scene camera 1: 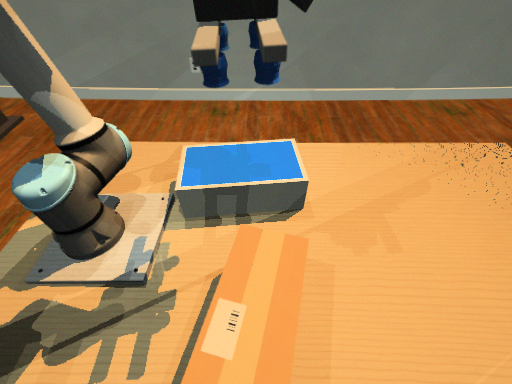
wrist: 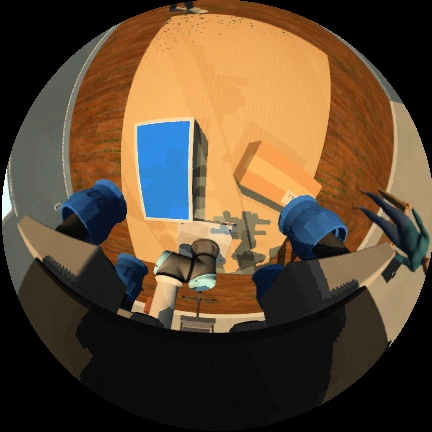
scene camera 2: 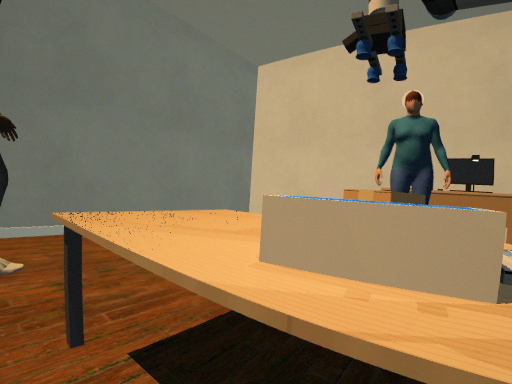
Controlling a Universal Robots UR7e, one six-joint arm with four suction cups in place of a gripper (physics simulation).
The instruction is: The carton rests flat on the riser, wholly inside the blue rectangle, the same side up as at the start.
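Observation:
The orange carton lies flat on the table, a paler band along its top and a white label with black marks near one end. It sits apart from the riser and askew to it; its near end is cut off in scene camera 1. The riser is a pale block, with the blue rectangle covering most of its top. No carton lies on the rectangle. My gripper, with four blue suction cups, hangs high above the table, open and holding nothing.
The arm's base plate is on the table, close beside the riser. Dark specks lie at a table corner. A person in a green top stands beyond the table, near a desk with a monitor.

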